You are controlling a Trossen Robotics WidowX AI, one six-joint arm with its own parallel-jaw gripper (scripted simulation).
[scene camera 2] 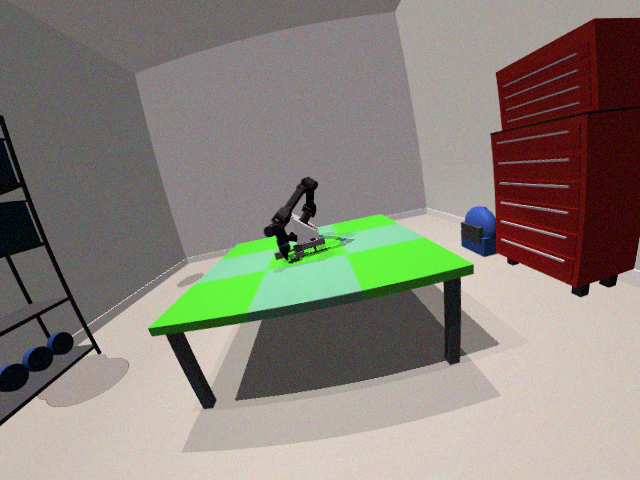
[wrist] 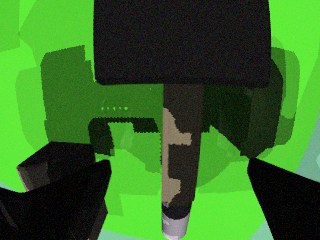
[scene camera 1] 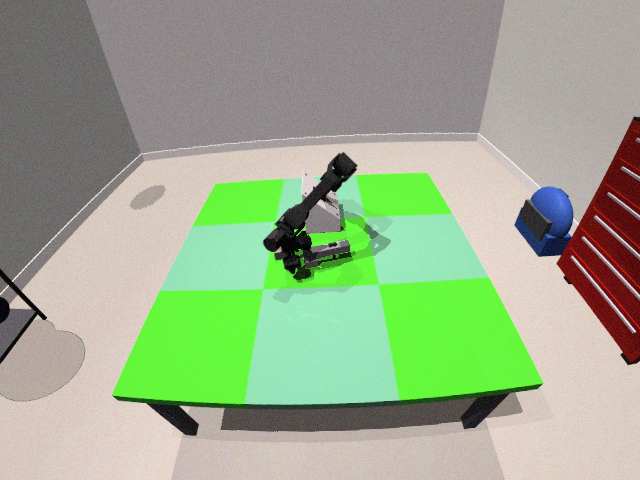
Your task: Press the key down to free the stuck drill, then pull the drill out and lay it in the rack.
Path:
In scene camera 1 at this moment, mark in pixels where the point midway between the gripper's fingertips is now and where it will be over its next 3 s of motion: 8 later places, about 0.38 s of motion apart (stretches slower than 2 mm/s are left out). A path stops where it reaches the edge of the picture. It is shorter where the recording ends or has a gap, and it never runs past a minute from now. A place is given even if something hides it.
My gripper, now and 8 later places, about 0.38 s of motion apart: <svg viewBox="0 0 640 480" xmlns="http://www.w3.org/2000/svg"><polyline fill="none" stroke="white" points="291,265 291,265 291,265 291,264 291,264 291,264 288,265 284,265 280,267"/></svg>

